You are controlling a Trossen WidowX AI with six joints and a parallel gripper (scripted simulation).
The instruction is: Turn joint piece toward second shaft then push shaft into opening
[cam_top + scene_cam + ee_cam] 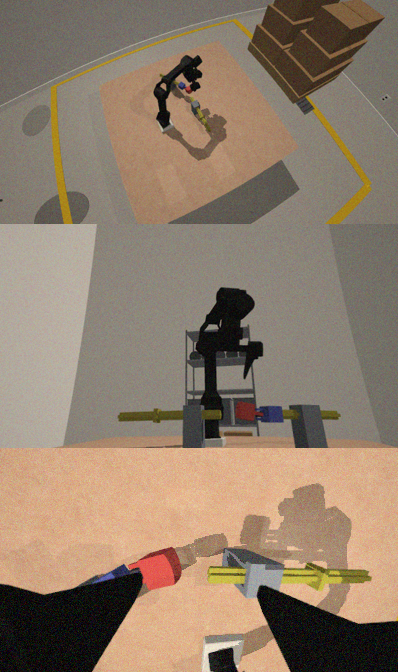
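The red joint piece lies 1 cm behind my gripper tip, 5 cm to the left of it and 9 cm below it.
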